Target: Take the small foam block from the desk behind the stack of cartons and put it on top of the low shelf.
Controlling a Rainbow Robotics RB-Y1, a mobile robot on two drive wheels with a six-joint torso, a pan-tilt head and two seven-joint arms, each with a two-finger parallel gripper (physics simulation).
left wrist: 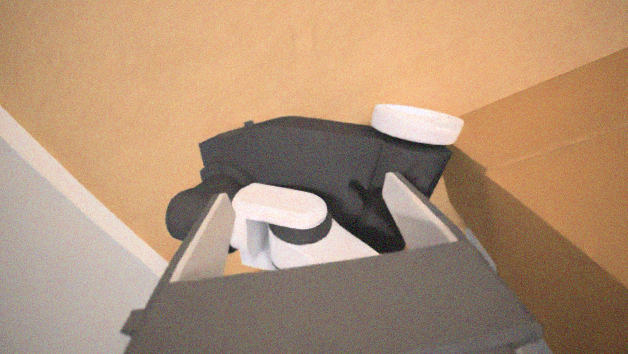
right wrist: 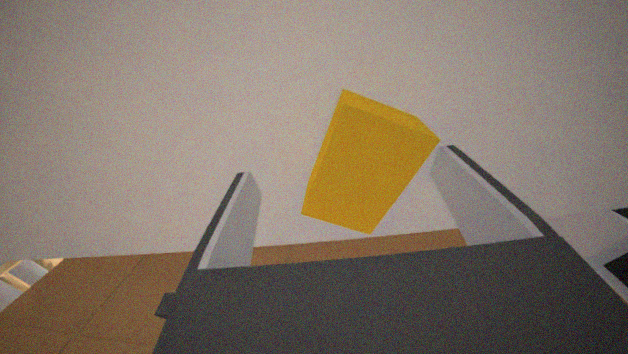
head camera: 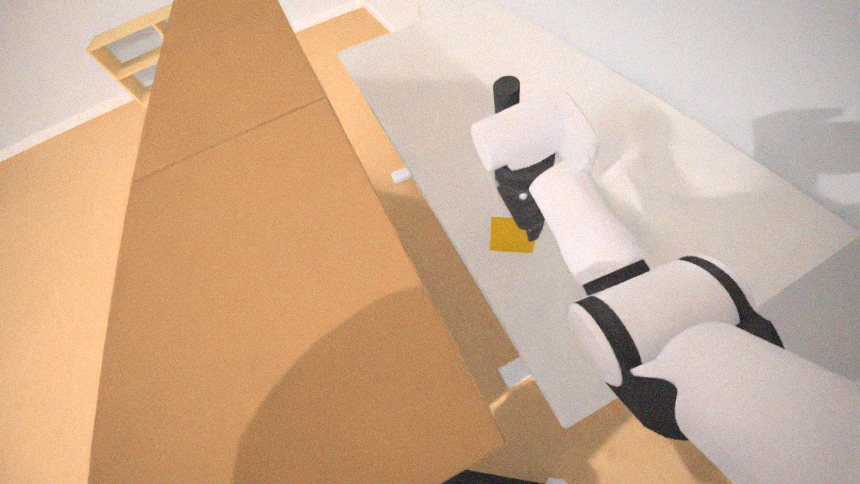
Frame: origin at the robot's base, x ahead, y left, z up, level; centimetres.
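Where they show: left gripper, fingertip midpoint: (left wrist: 309,193); right gripper, fingertip midpoint: (right wrist: 342,172) (head camera: 520,217).
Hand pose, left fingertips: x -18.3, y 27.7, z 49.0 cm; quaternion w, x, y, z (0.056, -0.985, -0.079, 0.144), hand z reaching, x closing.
After its pixels a point has its place.
The small yellow foam block (head camera: 508,235) @(z 76.6, x 59.5, y -3.4 cm) (right wrist: 367,165) @(z 76.6, x 61.2, y -5.7 cm) sits on the pale grey desk (head camera: 433,150) @(z 72.1, x 89.9, y 17.6 cm) (right wrist: 150,100) @(z 72.1, x 79.4, y -2.6 cm). My right gripper (head camera: 532,234) (right wrist: 342,172) @(z 78.4, x 63.0, y -5.6 cm) is open and empty. In the head view its tip overlaps the block's right part. In the right wrist view the block shows between the finger lines, its corner against the tip of the right-hand finger; contact cannot be told. My left gripper (left wrist: 309,193) @(z 49.0, x -18.3, y 27.7 cm) is open and empty, away from the block. The carton stack (head camera: 258,240) @(z 108.1, x 37.8, y 23.3 cm) stands left of the desk. A low wooden shelf (head camera: 129,28) @(z 61.1, x 267.5, y 321.6 cm) shows partly behind the cartons.
In the left wrist view, the robot's dark base (left wrist: 300,150) @(z 16.9, x -26.2, y 17.2 cm) and a white wheel (left wrist: 417,125) lie beyond the fingers, with a carton (left wrist: 565,175) @(z 33.2, x 13.9, y 26.6 cm) at the right. Brown carton surface (right wrist: 90,300) @(z 74.1, x 103.6, y 53.9 cm) shows at the lower left in the right wrist view. A wall rises behind the desk.
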